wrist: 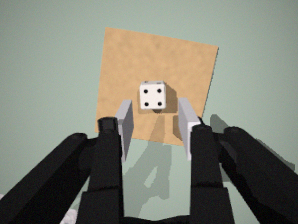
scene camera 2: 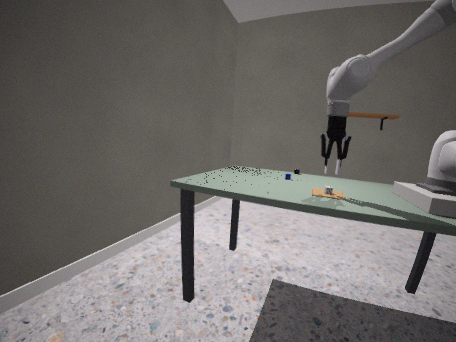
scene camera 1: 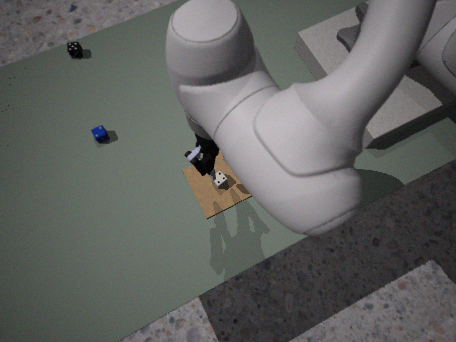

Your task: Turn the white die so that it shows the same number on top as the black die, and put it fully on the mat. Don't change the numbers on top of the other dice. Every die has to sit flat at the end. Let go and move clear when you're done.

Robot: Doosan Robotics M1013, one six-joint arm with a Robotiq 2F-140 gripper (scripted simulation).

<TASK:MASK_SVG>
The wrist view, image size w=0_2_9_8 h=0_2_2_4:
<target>my gripper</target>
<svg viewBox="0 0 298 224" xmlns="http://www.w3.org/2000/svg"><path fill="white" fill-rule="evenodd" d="M298 175L244 129L233 126L225 128L224 133L213 132L212 128L205 125L202 118L196 115L187 97L178 98L178 126L187 159L191 160L190 219L189 215L180 215L157 221L124 217L122 162L126 162L134 129L132 100L123 100L114 117L103 117L97 120L98 139L97 137L88 139L85 133L69 135L0 199L0 224L60 224L88 178L87 191L82 192L75 224L235 224L227 187L223 186L219 163L222 163L223 170L260 224L298 224Z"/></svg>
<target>white die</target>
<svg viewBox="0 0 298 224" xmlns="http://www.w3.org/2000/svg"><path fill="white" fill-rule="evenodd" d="M163 80L141 82L139 88L142 110L166 108L166 90Z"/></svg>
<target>brown mat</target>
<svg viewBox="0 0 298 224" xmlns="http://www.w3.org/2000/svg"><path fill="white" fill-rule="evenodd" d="M105 27L95 132L98 133L97 120L99 118L114 117L123 99L132 99L134 119L132 138L183 146L178 126L178 97L188 97L196 115L202 118L218 46ZM163 80L166 86L166 108L142 110L139 88L141 82Z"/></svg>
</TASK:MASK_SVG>
